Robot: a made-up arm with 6 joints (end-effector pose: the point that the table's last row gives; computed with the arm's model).
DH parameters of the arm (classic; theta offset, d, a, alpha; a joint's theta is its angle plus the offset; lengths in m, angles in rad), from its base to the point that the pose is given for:
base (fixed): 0.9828 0 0.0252 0
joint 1: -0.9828 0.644 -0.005 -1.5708
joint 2: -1.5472 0 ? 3.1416
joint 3: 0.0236 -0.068 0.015 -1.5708
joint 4: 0 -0.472 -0.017 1.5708
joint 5: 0 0.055 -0.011 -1.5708
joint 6: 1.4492 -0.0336 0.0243 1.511
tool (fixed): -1.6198 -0.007 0 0
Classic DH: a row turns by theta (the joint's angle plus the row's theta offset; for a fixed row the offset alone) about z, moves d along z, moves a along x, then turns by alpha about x.
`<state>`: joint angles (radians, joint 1 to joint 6).
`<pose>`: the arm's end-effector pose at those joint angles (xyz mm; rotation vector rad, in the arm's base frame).
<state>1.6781 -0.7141 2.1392 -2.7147 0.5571 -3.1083</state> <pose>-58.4 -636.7 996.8 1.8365 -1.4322 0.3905</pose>
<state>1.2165 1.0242 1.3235 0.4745 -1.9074 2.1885</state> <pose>244.8 602.4 911.2 2.4640 -0.1886 -1.7486</pose>
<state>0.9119 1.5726 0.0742 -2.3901 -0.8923 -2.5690</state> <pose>66.7 332.6 140.5 -0.8363 0.0074 1.6706</pose>
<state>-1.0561 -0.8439 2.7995 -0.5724 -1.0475 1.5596</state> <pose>-247.7 592.5 659.3 1.9319 1.5822 1.1211</pose>
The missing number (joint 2, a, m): 0.2541
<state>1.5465 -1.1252 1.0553 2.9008 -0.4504 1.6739</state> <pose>-112.8 -561.8 1105.9 -1.5365 0.6075 -1.5291</pose>
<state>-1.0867 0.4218 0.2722 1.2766 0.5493 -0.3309</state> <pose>346.0 -493.2 840.0 -0.7952 0.1273 -0.5648</pose>
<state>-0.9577 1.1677 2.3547 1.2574 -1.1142 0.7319</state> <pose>226.4 -284.6 1176.7 -0.9958 0.8069 -2.0071</pose>
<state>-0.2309 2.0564 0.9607 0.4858 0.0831 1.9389</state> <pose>452.8 -96.4 70.2 -1.8930 0.6056 1.0485</pose>
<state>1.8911 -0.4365 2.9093 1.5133 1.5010 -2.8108</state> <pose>111.3 -528.0 689.5 -0.5006 2.3534 -1.5352</pose>
